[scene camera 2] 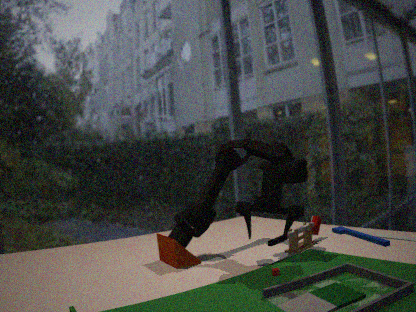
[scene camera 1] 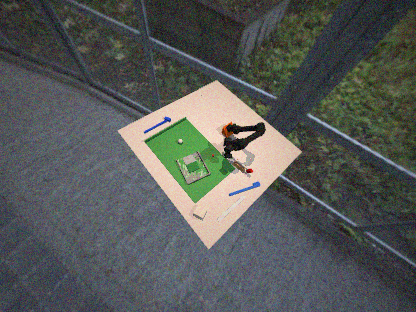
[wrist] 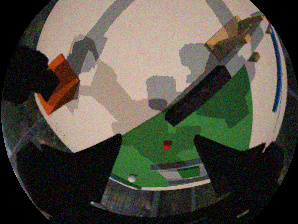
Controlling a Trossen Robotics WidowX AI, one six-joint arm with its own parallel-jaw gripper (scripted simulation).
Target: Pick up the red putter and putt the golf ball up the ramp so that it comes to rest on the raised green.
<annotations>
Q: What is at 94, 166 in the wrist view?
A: My gripper.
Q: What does my gripper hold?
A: Nothing.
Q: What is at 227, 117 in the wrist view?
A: A green mat.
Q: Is my gripper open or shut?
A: Open.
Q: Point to a wooden stand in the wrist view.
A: At 235, 32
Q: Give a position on a green mat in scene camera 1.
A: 165, 146
</annotations>
